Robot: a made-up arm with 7 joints. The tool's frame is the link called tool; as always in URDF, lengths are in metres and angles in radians. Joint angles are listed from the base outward. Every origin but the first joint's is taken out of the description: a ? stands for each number. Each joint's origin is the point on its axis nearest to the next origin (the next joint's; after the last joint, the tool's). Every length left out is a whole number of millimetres.
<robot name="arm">
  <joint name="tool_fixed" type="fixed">
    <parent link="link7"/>
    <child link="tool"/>
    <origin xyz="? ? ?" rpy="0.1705 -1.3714 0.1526"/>
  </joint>
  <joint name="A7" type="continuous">
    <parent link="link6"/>
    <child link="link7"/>
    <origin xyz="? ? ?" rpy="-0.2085 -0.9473 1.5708"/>
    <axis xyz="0 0 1"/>
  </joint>
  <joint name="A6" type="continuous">
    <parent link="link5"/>
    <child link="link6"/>
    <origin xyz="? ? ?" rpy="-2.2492 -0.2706 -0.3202"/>
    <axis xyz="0 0 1"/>
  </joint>
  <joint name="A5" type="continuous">
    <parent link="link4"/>
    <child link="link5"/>
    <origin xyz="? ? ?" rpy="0 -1.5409 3.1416"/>
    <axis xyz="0 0 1"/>
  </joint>
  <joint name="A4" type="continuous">
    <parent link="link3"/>
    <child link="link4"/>
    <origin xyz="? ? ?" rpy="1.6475 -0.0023 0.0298"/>
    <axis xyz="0 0 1"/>
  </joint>
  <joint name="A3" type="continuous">
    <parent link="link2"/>
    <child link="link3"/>
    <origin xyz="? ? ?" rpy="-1.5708 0 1.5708"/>
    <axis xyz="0 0 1"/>
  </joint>
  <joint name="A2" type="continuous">
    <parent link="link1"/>
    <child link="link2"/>
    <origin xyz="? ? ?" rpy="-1.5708 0 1.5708"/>
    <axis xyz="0 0 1"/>
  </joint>
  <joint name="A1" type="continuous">
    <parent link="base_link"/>
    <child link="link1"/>
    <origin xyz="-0.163 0.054 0.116" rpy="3.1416 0 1.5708"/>
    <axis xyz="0 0 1"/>
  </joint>
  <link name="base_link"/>
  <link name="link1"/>
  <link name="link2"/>
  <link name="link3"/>
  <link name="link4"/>
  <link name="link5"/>
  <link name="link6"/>
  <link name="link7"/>
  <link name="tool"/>
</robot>
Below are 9 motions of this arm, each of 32 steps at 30 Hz.
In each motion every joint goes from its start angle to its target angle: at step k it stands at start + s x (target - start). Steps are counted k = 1, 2, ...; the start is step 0. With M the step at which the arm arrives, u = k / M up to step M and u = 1 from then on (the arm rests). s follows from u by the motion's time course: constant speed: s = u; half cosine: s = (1 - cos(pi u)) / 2; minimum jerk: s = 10 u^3 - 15 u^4 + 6 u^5.
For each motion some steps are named. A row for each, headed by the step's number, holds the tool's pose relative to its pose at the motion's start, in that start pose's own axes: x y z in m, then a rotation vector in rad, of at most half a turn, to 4 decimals.
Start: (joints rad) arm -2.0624 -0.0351 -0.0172 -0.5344 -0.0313 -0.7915 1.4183
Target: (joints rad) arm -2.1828 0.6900 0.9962 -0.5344 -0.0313 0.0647 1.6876
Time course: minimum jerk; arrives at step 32
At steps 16, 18, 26, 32:
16: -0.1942 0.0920 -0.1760 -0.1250 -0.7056 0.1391
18: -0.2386 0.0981 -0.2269 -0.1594 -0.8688 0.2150
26: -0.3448 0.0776 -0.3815 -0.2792 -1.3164 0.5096
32: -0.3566 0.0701 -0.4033 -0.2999 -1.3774 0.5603

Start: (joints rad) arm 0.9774 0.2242 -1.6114 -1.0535 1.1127 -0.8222 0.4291
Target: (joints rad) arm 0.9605 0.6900 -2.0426 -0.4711 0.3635 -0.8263 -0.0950
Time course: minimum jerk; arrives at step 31
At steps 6, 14, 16, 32:
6: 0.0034 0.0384 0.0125 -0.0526 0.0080 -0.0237
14: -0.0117 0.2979 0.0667 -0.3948 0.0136 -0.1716
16: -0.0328 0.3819 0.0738 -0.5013 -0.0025 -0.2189
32: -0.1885 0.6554 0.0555 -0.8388 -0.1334 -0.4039

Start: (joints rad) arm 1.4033 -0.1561 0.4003 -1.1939 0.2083 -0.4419 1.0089
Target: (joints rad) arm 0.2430 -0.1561 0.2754 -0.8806 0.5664 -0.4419 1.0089
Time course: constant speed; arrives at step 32
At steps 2, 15, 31, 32:
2: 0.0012 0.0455 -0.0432 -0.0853 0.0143 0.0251
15: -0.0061 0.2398 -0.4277 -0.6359 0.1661 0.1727
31: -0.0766 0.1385 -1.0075 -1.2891 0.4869 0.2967
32: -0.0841 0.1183 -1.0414 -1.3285 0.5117 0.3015

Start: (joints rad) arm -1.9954 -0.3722 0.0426 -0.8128 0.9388 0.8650 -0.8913
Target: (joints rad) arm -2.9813 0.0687 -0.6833 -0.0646 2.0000 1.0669 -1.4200
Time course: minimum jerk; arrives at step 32
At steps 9, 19, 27, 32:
9: -0.1525 0.1487 0.0920 -0.1022 -0.2056 0.2157
19: -1.1002 0.3914 0.0756 -0.4275 -0.9681 1.1152
27: -1.5974 0.0994 -0.0811 -0.4487 -1.3991 1.6243
32: -1.6341 0.0540 -0.0949 -0.4397 -1.4426 1.6727

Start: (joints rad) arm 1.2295 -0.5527 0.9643 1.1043 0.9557 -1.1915 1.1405
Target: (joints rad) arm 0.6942 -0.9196 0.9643 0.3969 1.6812 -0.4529 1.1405
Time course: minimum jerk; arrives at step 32
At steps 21, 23, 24, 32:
21: 0.2149 0.2759 -0.0267 0.2007 0.0749 1.0889
23: 0.2560 0.3233 -0.0470 0.2461 0.1236 1.1993
24: 0.2735 0.3440 -0.0569 0.2664 0.1463 1.2434
32: 0.3254 0.4081 -0.0911 0.3299 0.2207 1.3659

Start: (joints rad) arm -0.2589 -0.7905 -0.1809 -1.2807 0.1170 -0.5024 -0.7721
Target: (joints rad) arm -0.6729 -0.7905 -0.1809 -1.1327 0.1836 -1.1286 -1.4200
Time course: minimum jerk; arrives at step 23
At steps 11, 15, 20, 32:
11: 0.0337 0.1218 -0.0371 -0.6525 -0.0403 0.1150
15: 0.0504 0.1889 -0.0851 -1.0814 -0.0967 0.2216
20: 0.0598 0.2261 -0.1244 -1.3694 -0.1543 0.3125
32: 0.0605 0.2289 -0.1279 -1.3934 -0.1600 0.3209

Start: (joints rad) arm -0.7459 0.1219 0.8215 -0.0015 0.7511 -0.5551 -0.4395
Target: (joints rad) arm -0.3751 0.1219 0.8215 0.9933 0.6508 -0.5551 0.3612
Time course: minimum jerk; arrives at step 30
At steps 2, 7, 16, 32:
2: -0.0008 -0.0009 0.0012 0.0007 0.0001 -0.0012
7: -0.0272 -0.0257 0.0397 0.0235 0.0024 -0.0385
16: -0.1692 -0.0868 0.2592 0.1359 -0.0247 -0.2323
32: -0.2635 -0.0247 0.4461 0.2081 -0.1042 -0.3652

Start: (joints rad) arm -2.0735 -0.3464 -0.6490 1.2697 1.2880 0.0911 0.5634
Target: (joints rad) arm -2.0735 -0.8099 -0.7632 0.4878 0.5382 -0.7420 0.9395
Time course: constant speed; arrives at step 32
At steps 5, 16, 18, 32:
5: 0.0024 -0.2105 -0.0448 0.1267 0.0724 -0.1349
16: -0.0755 -0.6289 -0.2440 0.4366 0.2675 -0.4366
18: -0.1017 -0.6942 -0.2930 0.4986 0.3074 -0.4909
32: -0.3729 -1.0113 -0.7057 0.9911 0.6117 -0.8515

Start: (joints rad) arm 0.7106 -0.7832 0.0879 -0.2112 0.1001 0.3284 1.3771
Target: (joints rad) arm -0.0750 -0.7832 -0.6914 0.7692 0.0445 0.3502 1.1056
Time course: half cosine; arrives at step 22
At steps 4, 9, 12, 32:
4: -0.0521 0.0490 -0.0024 0.0008 0.0375 0.0784
9: -0.2477 0.1824 0.0427 0.0338 0.1430 0.3355
12: -0.3873 0.2431 0.1292 0.0875 0.1923 0.5061
32: -0.5888 0.2720 0.3946 0.2471 0.2020 0.7707

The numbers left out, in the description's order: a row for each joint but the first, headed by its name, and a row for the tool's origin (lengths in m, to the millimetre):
tool: -0.117 0.049 0
A7: 0.128 -0.185 0
A6: 0.281 0.197 0
A5: 0.436 -0.284 0
A4: 0.069 0.506 0
A3: -0.107 -0.021 0
A2: 0.124 -0.17 0

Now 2 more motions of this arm.
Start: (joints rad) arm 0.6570 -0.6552 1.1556 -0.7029 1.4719 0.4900 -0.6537
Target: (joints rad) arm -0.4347 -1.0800 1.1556 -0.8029 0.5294 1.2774 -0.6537
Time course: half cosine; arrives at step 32
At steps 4, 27, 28, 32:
4: 0.0021 0.0128 -0.0261 -0.0204 0.0305 -0.0420
27: -0.2231 0.0576 -0.5217 -0.7317 -0.0267 -1.2207
28: -0.2322 0.0569 -0.5296 -0.7509 -0.0490 -1.2450
32: -0.2489 0.0556 -0.5439 -0.7858 -0.0919 -1.2875

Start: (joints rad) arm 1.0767 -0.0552 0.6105 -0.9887 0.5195 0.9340 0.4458
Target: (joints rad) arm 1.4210 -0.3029 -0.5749 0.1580 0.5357 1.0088 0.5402
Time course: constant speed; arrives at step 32
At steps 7, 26, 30, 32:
7: -0.1069 0.1090 0.1223 0.2878 0.0681 0.1958
26: -0.2854 -0.1366 0.6797 1.2582 -0.0897 0.5273
30: -0.3116 -0.2914 0.7562 1.4714 -0.1975 0.5527
32: -0.3267 -0.3773 0.7807 1.5759 -0.2620 0.5586

